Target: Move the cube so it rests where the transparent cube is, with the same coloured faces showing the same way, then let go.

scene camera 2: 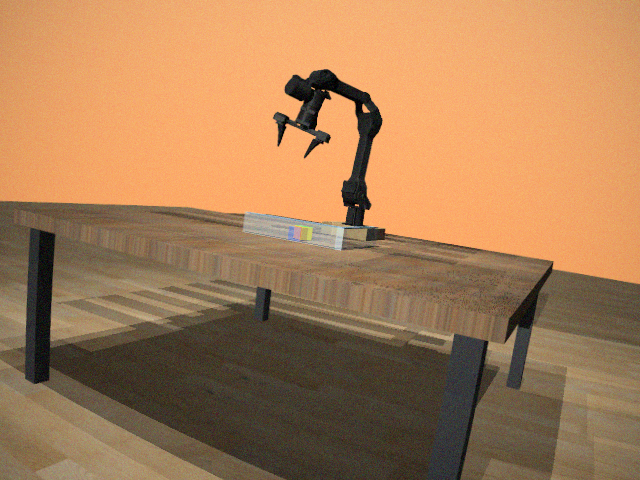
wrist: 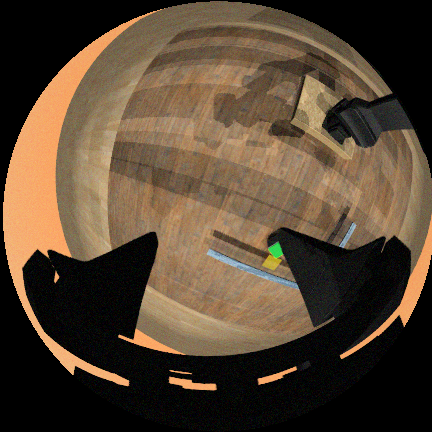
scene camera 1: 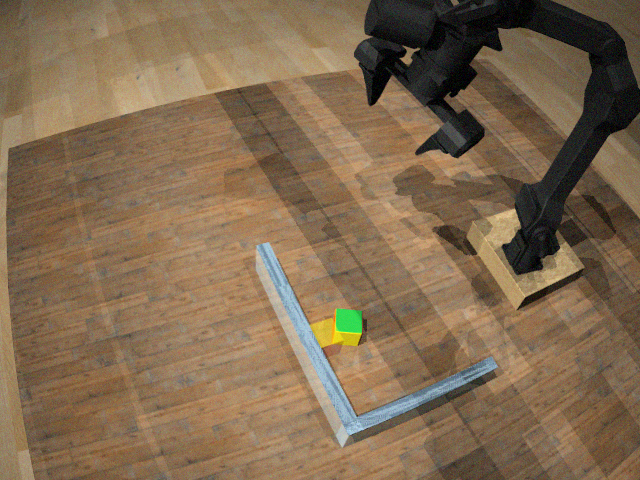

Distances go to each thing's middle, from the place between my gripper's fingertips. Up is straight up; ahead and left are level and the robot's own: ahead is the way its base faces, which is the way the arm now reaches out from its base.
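The transparent cube (scene camera 1: 328, 336) sits 12 cm ahead of my gripper, 16 cm to the left of it and 23 cm below it. As for the grey L-shaped rail (scene camera 1: 349, 429), my gripper is 4 cm short of it and 15 cm to the right of it, and I have my gripper 22 cm above that rail.
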